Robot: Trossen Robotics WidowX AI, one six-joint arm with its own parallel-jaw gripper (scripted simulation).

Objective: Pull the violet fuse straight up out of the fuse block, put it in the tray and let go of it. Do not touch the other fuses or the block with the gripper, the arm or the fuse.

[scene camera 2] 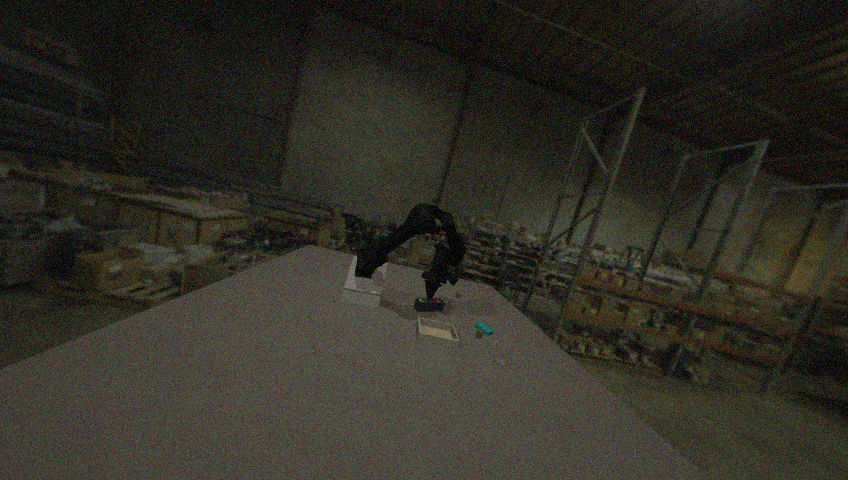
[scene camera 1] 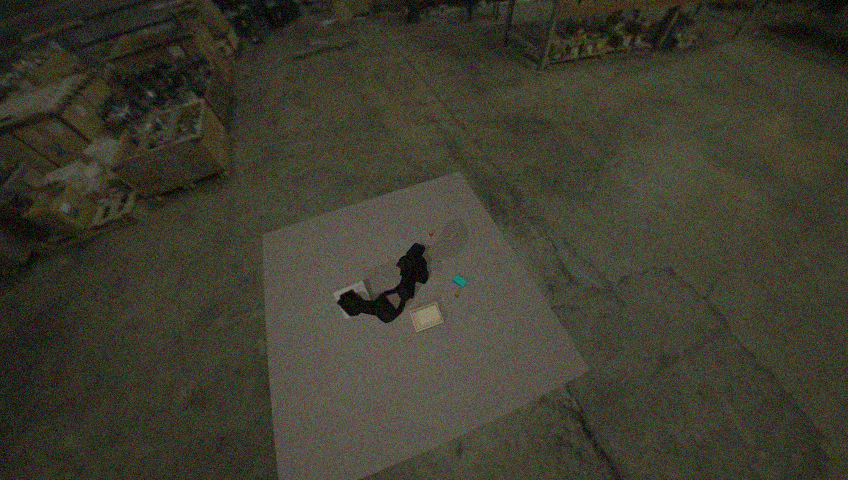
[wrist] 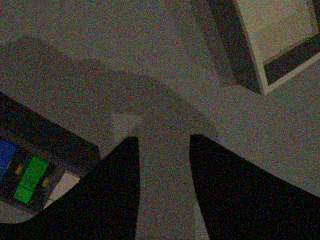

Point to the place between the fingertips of the gripper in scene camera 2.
428, 299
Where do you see a green fuse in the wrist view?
34, 167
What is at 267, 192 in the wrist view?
The gripper.
